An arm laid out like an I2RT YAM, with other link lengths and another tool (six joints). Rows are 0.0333 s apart.
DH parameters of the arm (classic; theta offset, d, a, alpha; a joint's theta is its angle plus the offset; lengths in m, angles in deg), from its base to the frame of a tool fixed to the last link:
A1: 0 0.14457 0.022 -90
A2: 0 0 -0.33 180
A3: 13.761 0 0.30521 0
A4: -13.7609 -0.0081 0.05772 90
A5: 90 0.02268 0 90
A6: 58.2 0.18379 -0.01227 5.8
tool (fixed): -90 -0.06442 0 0
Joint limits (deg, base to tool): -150..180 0..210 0..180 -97..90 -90..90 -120..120
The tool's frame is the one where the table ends.
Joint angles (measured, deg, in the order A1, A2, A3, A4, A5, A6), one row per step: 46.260 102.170 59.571 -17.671 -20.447 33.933; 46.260 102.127 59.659 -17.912 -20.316 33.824; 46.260 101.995 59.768 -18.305 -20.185 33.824; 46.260 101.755 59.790 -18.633 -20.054 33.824; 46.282 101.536 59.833 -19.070 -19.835 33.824; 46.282 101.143 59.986 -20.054 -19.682 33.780; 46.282 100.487 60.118 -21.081 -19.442 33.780; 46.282 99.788 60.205 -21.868 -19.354 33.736; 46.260 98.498 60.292 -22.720 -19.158 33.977; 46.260 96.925 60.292 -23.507 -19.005 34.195; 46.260 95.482 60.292 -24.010 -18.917 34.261; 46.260 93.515 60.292 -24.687 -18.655 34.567; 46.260 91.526 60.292 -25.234 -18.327 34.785; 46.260 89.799 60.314 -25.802 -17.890 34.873
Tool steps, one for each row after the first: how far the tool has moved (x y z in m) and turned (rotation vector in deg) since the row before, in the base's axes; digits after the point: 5 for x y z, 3 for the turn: 0.00006 -0.00027 0.00043 -0.166 -0.069 0.024; -0.00015 -0.00052 0.00100 -0.189 0.023 -0.065; -0.00038 -0.00076 0.00133 -0.127 -0.037 -0.064; -0.00049 -0.00088 0.00111 -0.258 -0.017 -0.085; -0.00116 -0.00163 0.00236 -0.412 0.181 -0.038; -0.00129 -0.00202 0.00398 -0.318 0.013 -0.115; -0.00133 -0.00162 0.00440 -0.057 -0.080 -0.006; -0.00144 -0.00236 0.00835 0.279 -0.353 -0.316; -0.00213 -0.00272 0.00980 0.494 -0.517 -0.255; -0.00183 -0.00218 0.00921 0.633 -0.667 -0.098; -0.00244 -0.00337 0.01232 0.811 -0.876 -0.384; -0.00241 -0.00351 0.01244 0.879 -1.067 -0.352; -0.00219 -0.00355 0.01056 0.616 -1.025 -0.314
